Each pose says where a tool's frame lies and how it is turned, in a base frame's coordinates. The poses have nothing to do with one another.
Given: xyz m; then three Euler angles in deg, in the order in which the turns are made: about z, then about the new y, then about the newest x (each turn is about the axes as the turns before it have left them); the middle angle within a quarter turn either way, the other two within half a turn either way.
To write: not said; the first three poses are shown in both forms.
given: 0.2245 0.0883 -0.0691 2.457 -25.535 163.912
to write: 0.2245 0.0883 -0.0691 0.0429 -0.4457 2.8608
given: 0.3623 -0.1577 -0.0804 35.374 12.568 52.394
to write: 0.3623 -0.1577 -0.0804 0.6174 0.2194 0.9144
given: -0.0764 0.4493 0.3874 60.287 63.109 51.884
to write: -0.0764 0.4493 0.3874 1.0522 1.1015 0.9055
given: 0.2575 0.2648 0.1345 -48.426 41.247 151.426
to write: 0.2575 0.2648 0.1345 -0.8452 0.7199 2.6429
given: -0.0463 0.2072 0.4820 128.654 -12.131 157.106
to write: -0.0463 0.2072 0.4820 2.2454 -0.2117 2.7420
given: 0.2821 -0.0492 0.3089 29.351 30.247 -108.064
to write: 0.2821 -0.0492 0.3089 0.5123 0.5279 -1.8861
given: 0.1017 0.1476 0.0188 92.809 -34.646 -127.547
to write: 0.1017 0.1476 0.0188 1.6198 -0.6047 -2.2261
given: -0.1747 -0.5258 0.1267 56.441 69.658 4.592
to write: -0.1747 -0.5258 0.1267 0.9851 1.2158 0.0801
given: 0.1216 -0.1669 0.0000 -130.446 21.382 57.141
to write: 0.1216 -0.1669 0.0000 -2.2767 0.3732 0.9973
